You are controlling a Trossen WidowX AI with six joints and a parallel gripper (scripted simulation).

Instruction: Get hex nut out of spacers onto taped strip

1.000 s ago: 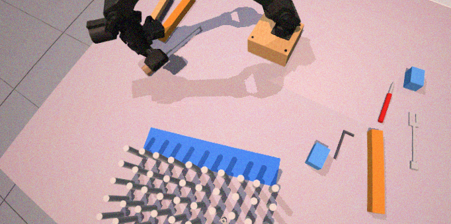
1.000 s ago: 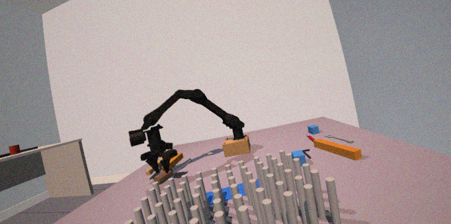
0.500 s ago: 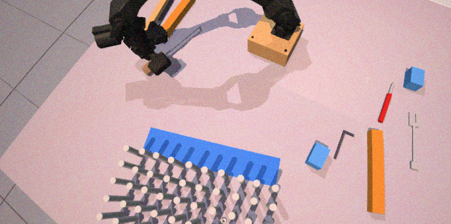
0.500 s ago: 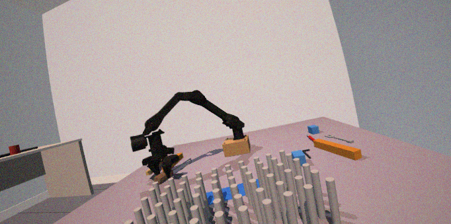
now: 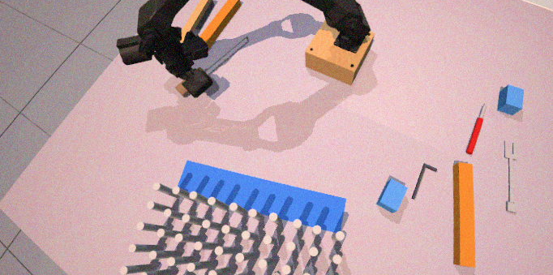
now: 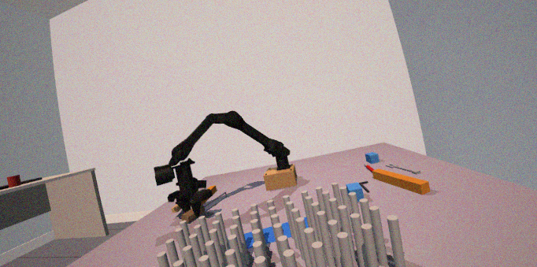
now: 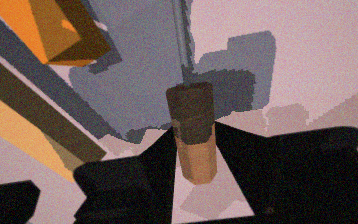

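The tool with brown wooden handle lies 100 mm behind my gripper tip, 30 mm to the left of it and 10 mm above it. Also, from my gripper tip: blue taped strip 320 mm to the left, 170 mm ahead; then red screwdriver 720 mm to the left, 250 mm behind; then black hex key 650 mm to the left, 60 mm behind.
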